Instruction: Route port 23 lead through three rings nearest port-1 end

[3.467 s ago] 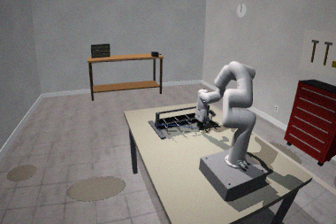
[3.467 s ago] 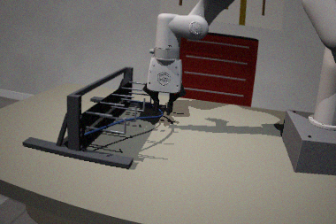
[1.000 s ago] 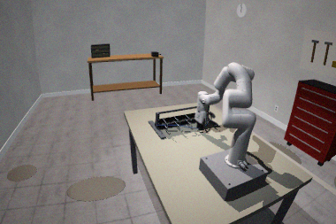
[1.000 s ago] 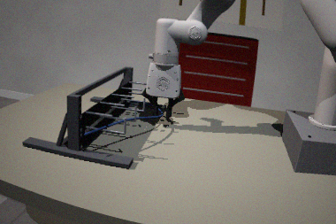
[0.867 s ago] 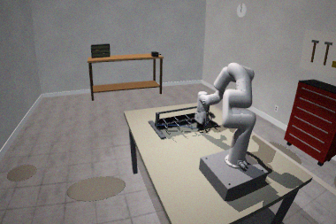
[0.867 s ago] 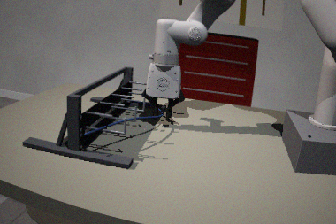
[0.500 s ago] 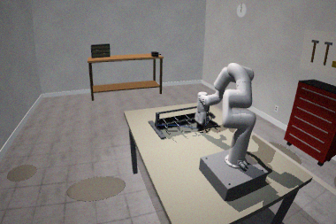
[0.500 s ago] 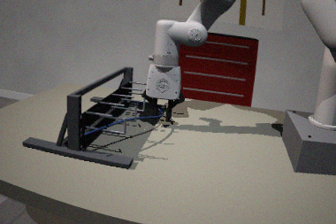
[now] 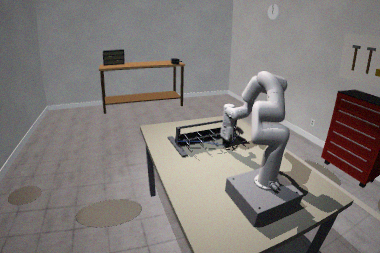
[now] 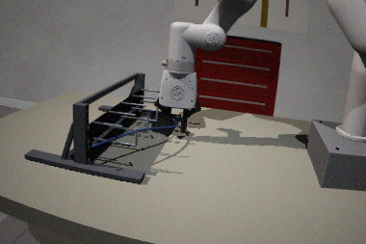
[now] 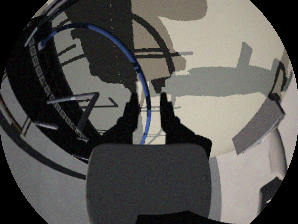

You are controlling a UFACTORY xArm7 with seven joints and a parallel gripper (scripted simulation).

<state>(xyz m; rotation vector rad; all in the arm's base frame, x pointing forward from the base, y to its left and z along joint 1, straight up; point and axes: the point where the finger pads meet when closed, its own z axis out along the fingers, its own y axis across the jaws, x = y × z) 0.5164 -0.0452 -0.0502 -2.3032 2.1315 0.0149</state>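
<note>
My gripper is now 16 cm short of the rack, 7 cm to the right of it and 3 cm below it.
</note>
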